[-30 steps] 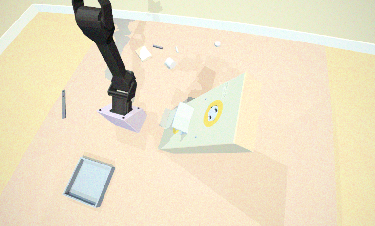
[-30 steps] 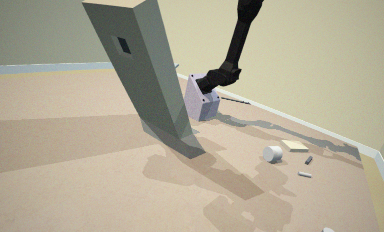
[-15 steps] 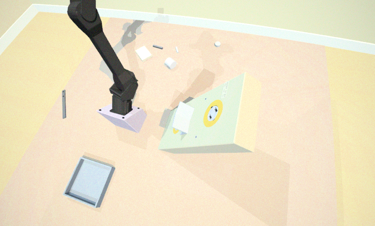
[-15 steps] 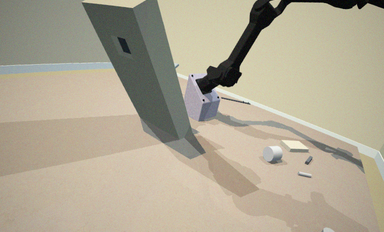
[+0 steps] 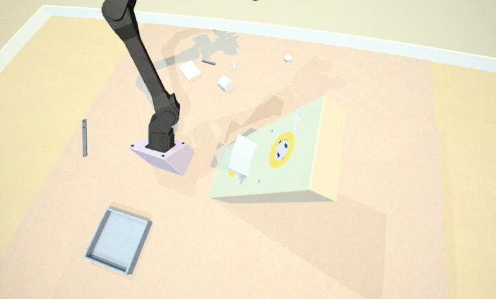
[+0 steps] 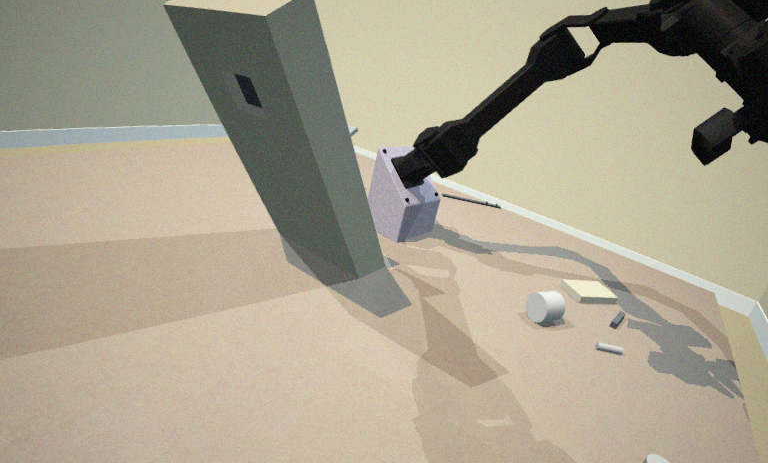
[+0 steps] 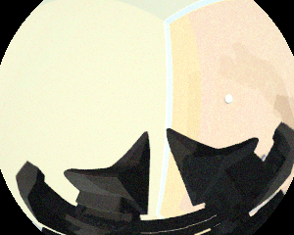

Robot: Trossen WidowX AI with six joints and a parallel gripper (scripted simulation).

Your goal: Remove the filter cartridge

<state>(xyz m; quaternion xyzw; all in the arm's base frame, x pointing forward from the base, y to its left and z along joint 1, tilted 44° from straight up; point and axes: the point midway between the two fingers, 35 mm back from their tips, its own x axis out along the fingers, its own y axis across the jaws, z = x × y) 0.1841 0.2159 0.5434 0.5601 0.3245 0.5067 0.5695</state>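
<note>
The round filter cartridge is 160 mm ahead of my gripper tip, 560 mm to the right of it and 70 mm below it. Round my gripper tip: small grey bar: 240 mm behind, 110 mm to the right, 330 mm below; then tan block: 300 mm behind, 180 mm to the right, 330 mm below; then grey tray: 270 mm behind, 840 mm to the right, 330 mm below.
</note>
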